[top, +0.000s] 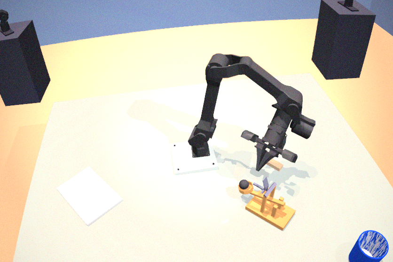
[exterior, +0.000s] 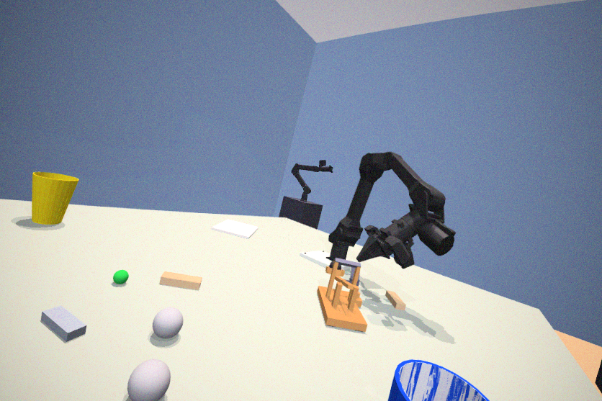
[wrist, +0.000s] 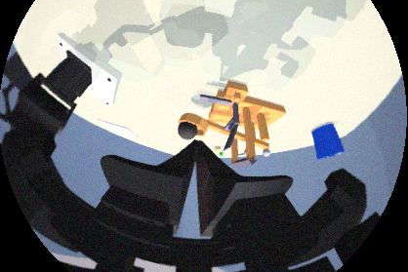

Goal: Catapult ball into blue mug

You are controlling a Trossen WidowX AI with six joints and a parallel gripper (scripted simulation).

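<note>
My gripper tip is now 2 cm short of the dark ball, 5 cm to the left of it and 3 cm above it. Round my gripper tip: blue mug (33 cm ahead, 26 cm to the left, 7 cm below); then green ball (46 cm ahead, 21 cm to the right, 8 cm below); then orange wooden catapult (6 cm ahead, 1 cm to the left, 4 cm below).
</note>
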